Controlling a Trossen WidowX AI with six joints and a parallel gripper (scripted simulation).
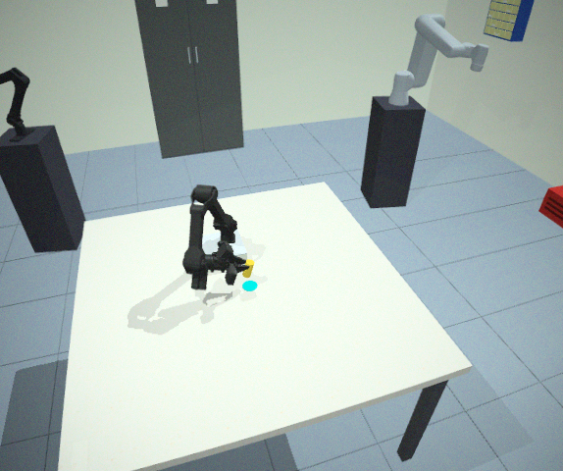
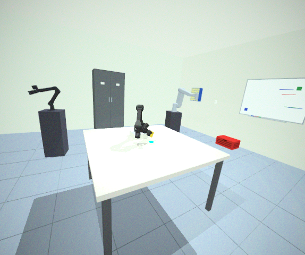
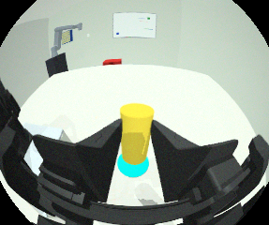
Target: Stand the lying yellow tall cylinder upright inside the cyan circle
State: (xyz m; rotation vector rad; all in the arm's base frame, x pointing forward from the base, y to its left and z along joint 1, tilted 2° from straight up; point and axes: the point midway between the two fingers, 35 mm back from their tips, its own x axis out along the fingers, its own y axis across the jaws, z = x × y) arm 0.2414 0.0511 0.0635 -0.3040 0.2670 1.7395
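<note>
My gripper tip is now 12 cm above the cyan circle. From my gripper tip the other things lie so: yellow cylinder (2 cm below).
</note>
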